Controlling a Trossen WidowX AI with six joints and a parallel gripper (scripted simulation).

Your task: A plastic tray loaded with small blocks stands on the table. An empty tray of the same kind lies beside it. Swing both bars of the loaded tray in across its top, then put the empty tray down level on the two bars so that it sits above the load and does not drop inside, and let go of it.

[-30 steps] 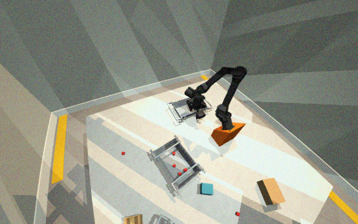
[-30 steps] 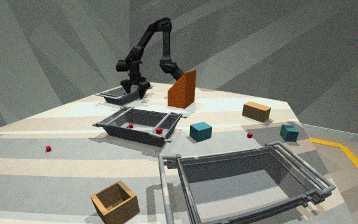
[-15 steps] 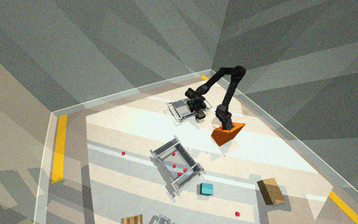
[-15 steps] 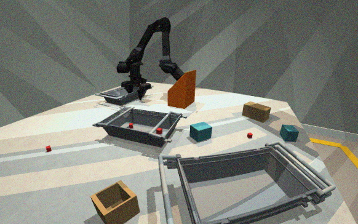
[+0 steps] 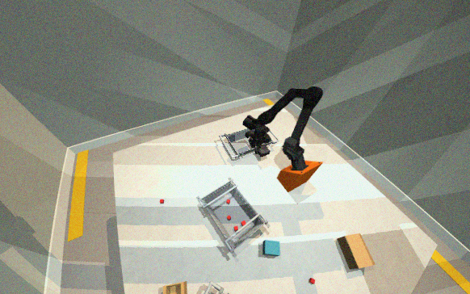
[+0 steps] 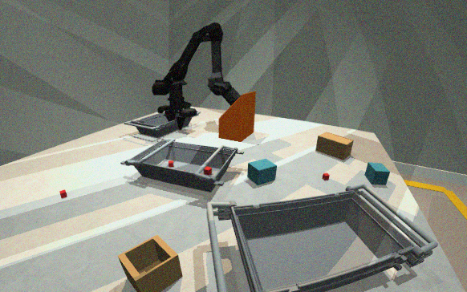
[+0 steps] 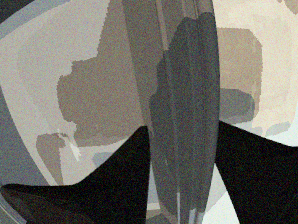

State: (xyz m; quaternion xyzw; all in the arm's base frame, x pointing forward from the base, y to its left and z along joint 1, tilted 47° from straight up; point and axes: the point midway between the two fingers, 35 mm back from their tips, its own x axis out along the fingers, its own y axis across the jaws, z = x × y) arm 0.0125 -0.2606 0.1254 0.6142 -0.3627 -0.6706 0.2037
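Now: gripper tip 1 cm past the tray, 8 cm to the left of it and 3 cm below it.
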